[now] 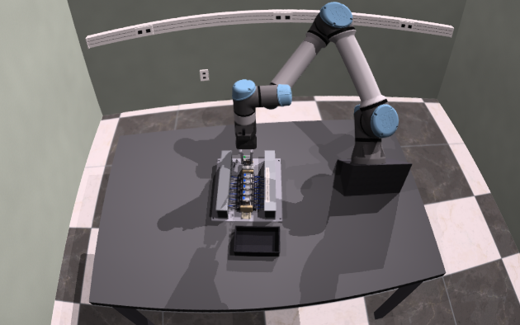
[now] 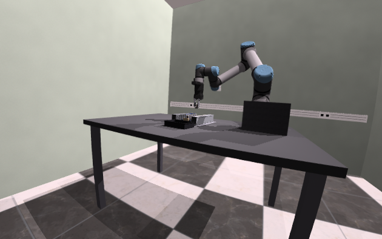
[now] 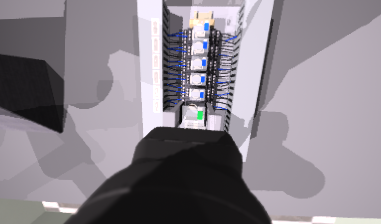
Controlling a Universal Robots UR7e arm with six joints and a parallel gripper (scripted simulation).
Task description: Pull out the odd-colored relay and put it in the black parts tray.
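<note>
Now: the black parts tray 290 mm to the left of my hand, 130 mm below it and 40 mm behind it.
</note>
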